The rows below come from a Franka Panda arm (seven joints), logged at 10 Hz.
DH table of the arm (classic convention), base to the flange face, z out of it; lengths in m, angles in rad. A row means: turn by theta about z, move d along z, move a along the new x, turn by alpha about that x. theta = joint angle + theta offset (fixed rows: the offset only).
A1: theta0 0  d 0.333  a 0  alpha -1.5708
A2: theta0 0  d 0  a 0  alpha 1.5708
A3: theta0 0  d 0.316  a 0.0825  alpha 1.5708
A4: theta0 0  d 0  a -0.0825  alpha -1.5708
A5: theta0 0  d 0.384  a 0  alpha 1.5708
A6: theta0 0  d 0  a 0.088  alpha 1.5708
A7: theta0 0  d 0.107  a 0  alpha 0
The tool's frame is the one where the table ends.
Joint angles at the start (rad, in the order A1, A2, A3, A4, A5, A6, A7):
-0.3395 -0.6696 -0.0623 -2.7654 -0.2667 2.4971 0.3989
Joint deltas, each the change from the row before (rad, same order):
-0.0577 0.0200 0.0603 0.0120 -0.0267 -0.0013 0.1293
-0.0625 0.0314 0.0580 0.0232 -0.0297 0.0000 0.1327
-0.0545 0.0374 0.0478 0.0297 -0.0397 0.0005 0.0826
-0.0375 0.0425 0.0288 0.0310 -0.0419 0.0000 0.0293
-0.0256 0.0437 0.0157 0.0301 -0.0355 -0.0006 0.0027
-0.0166 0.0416 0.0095 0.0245 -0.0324 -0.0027 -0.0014
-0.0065 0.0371 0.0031 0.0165 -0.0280 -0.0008 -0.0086
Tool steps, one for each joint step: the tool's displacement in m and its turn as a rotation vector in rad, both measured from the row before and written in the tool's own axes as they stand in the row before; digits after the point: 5 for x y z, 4 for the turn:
0.00320 -0.00151 0.00276 -0.0537 0.0094 0.1013
0.00712 -0.00095 0.00414 -0.0527 0.0139 0.1078
0.00894 -0.00241 0.00497 -0.0474 0.0178 0.0513
0.00887 -0.00292 0.00703 -0.0372 0.0105 -0.0022
0.00844 -0.00256 0.00824 -0.0276 0.0020 -0.0223
0.00581 -0.00268 0.00946 -0.0238 -0.0051 -0.0268
0.00271 -0.00324 0.00983 -0.0170 -0.0091 -0.0342

